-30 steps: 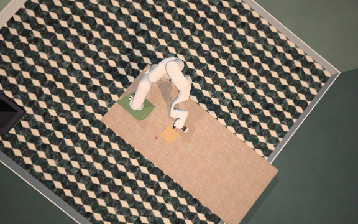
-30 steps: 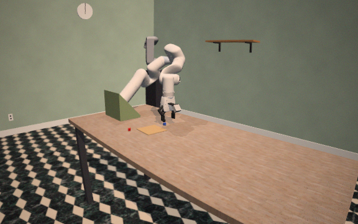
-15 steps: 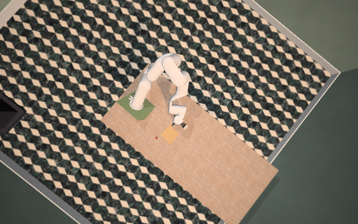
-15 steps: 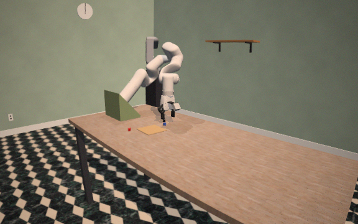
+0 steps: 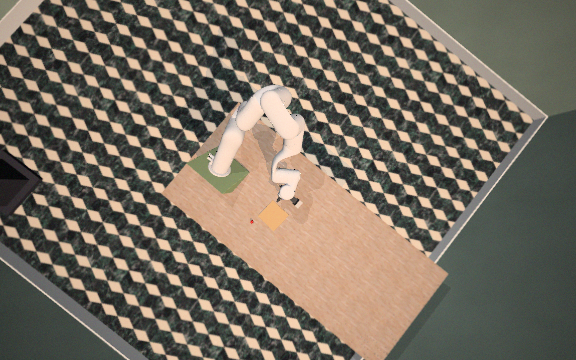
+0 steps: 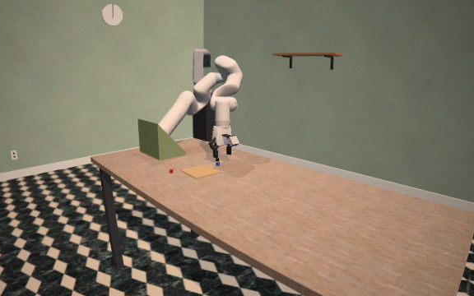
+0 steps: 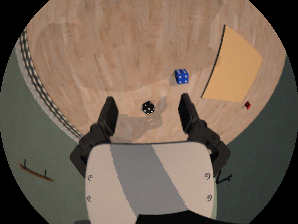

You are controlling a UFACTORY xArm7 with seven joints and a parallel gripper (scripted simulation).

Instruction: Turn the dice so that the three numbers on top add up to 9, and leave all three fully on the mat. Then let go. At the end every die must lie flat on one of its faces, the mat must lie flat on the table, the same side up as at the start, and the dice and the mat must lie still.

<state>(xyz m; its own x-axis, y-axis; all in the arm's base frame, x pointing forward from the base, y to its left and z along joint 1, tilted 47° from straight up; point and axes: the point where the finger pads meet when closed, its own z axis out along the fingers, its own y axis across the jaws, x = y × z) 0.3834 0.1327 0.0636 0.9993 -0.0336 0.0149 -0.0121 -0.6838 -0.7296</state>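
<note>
Right now my hand is 4 cm past the black die and 4 cm above it. From my hand the other things lie so: blue die: 5 cm to the right, 4 cm below, 2 cm ahead; then tan mat: 17 cm to the right, 4 cm below, 4 cm ahead; then red die: 29 cm to the right, 4 cm below, 4 cm behind.
</note>
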